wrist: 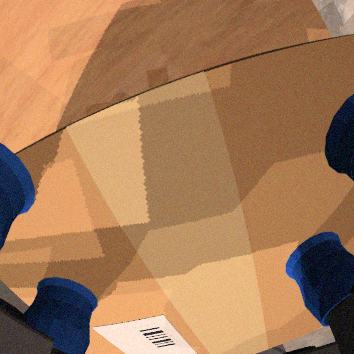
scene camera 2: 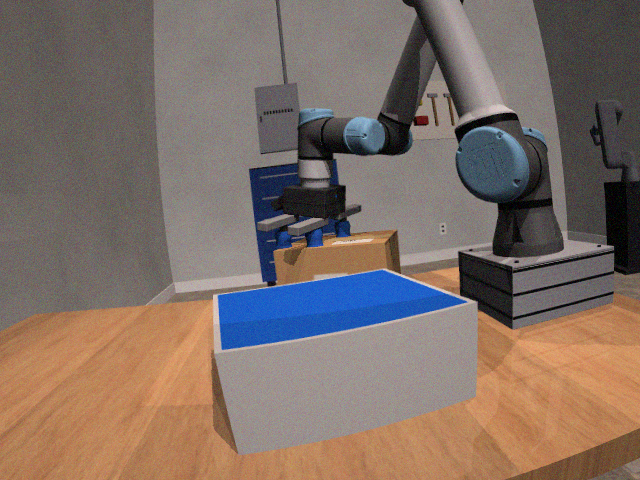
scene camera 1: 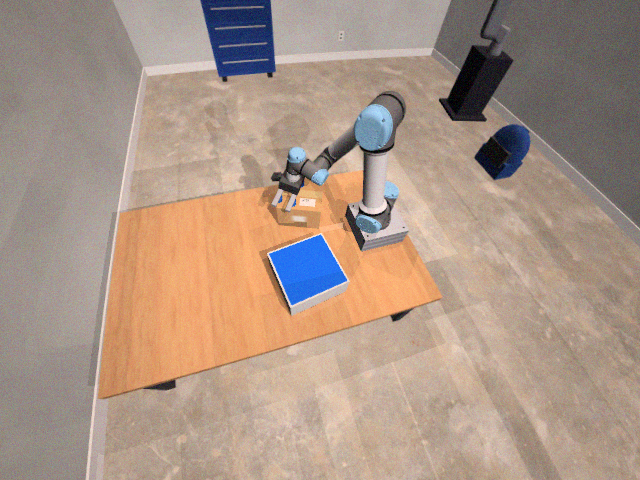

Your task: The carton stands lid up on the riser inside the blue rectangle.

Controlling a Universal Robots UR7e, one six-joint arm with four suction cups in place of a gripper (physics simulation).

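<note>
The brown carton (scene camera 1: pixel 300 216) (scene camera 2: pixel 338 258) (wrist: pixel 193 158) stands lid up on the wooden table (scene camera 1: pixel 180 289) (scene camera 2: pixel 77 371), behind the riser and left of the arm's base. A white barcode label (wrist: pixel 144 335) is on its lid. My suction gripper (scene camera 1: pixel 286 198) (scene camera 2: pixel 310 232) (wrist: pixel 175 246) sits on the lid with its blue cups touching it, over the carton's left part. The grey riser (scene camera 1: pixel 320 302) (scene camera 2: pixel 351 382) with the blue rectangle (scene camera 1: pixel 307 269) (scene camera 2: pixel 320 305) on top stands in front of the carton, bare. The riser hides the carton's bottom in the second scene view.
The arm's grey base block (scene camera 1: pixel 379 237) (scene camera 2: pixel 537 289) stands on the table right of the carton. A blue drawer cabinet (scene camera 1: pixel 238 33) (scene camera 2: pixel 263 207) stands at the back wall. A black pedestal (scene camera 1: pixel 478 82) and a blue hood-shaped object (scene camera 1: pixel 504 150) stand on the floor at the right.
</note>
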